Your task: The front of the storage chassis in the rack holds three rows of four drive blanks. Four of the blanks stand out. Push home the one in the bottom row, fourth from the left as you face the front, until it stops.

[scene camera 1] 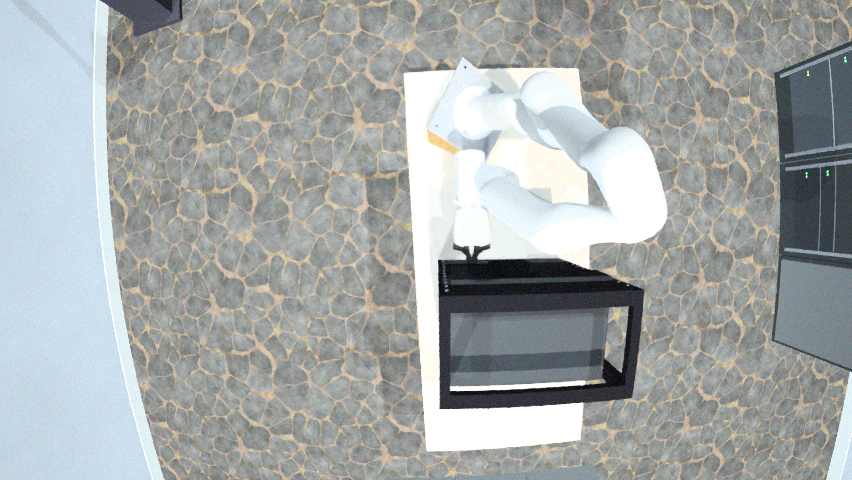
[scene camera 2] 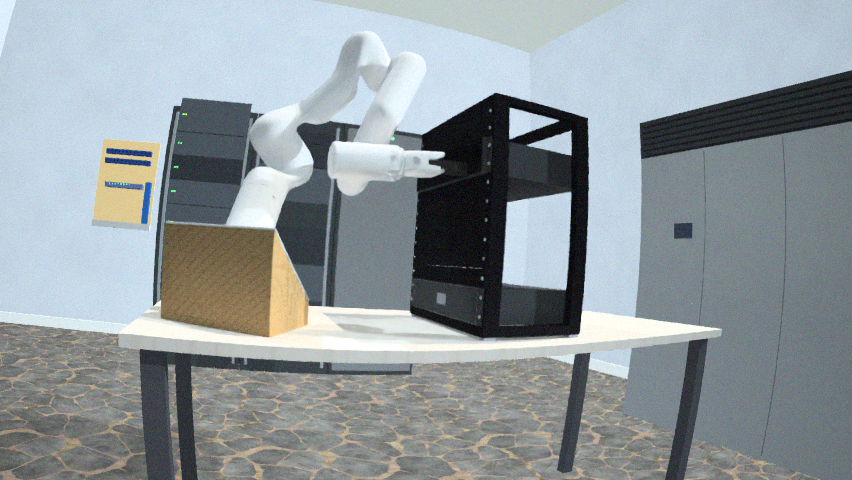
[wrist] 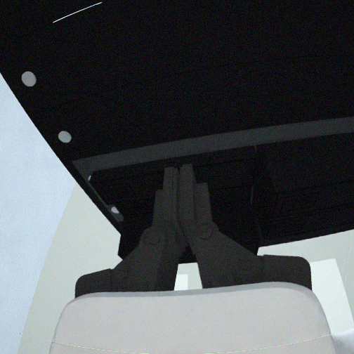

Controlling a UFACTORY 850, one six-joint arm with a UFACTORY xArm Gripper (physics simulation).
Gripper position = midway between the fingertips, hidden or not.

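Note:
Scene camera 1 shows me my gripper (scene camera 1: 471, 270) and a black rack (scene camera 1: 501, 321). In scene camera 2 I see the black rack (scene camera 2: 461, 220) as well, and my gripper (scene camera 2: 466, 169) too. The wrist view also shows my gripper (wrist: 183, 181) and the black rack (wrist: 252, 101).

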